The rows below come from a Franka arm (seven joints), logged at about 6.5 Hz.
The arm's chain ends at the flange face. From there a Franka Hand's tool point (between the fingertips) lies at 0.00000 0.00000 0.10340 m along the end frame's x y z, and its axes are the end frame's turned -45 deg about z.
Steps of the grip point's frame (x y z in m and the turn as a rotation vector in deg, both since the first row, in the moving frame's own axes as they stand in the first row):
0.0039 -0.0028 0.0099 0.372 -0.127 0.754
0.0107 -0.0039 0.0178 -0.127 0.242 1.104
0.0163 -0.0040 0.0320 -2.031 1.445 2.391
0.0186 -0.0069 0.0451 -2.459 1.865 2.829
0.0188 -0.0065 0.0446 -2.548 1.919 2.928
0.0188 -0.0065 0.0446 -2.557 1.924 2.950
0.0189 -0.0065 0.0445 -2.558 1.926 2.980
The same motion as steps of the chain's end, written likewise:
0.0014 -0.0044 0.0099 0.173 -0.353 0.754
0.0043 -0.0102 0.0178 0.081 0.261 1.104
0.0043 -0.0152 0.0321 -0.414 2.458 2.391
0.0028 -0.0189 0.0452 -0.420 3.058 2.829
0.0030 -0.0188 0.0448 -0.445 3.159 2.928
0.0030 -0.0188 0.0448 -0.448 3.169 2.950
0.0031 -0.0189 0.0447 -0.447 3.171 2.980

